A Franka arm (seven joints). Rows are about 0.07 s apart.
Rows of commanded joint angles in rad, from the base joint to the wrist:
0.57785, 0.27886, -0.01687, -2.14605, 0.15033, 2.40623, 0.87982
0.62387, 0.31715, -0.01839, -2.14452, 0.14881, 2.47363, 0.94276
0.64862, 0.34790, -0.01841, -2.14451, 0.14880, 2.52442, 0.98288
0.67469, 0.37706, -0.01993, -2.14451, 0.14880, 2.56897, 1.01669
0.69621, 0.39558, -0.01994, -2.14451, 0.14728, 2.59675, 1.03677
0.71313, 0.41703, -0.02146, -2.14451, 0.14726, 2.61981, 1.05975
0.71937, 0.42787, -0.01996, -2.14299, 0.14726, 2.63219, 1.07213
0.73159, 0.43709, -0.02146, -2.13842, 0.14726, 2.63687, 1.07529
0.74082, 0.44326, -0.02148, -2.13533, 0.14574, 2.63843, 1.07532
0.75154, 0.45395, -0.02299, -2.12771, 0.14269, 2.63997, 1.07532
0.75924, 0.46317, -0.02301, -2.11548, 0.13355, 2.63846, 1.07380
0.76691, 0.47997, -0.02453, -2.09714, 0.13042, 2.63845, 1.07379
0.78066, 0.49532, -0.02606, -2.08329, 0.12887, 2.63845, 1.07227
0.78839, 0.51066, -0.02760, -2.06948, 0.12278, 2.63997, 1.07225
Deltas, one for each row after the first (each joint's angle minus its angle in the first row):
0.04602, 0.03829, -0.00152, 0.00153, -0.00152, 0.06740, 0.06294
0.07077, 0.06904, -0.00154, 0.00154, -0.00153, 0.11819, 0.10306
0.09684, 0.09820, -0.00306, 0.00154, -0.00153, 0.16274, 0.13687
0.11836, 0.11672, -0.00307, 0.00154, -0.00305, 0.19052, 0.15695
0.13528, 0.13817, -0.00459, 0.00154, -0.00307, 0.21358, 0.17993
0.14152, 0.14901, -0.00309, 0.00306, -0.00307, 0.22596, 0.19231
0.15374, 0.15823, -0.00459, 0.00763, -0.00307, 0.23064, 0.19547
0.16297, 0.16440, -0.00461, 0.01072, -0.00459, 0.23220, 0.19550
0.17369, 0.17509, -0.00612, 0.01834, -0.00764, 0.23374, 0.19550
0.18139, 0.18431, -0.00614, 0.03057, -0.01678, 0.23223, 0.19398
0.18906, 0.20111, -0.00766, 0.04891, -0.01991, 0.23222, 0.19397
0.20281, 0.21646, -0.00919, 0.06276, -0.02146, 0.23222, 0.19245
0.21054, 0.23180, -0.01073, 0.07657, -0.02755, 0.23374, 0.19243

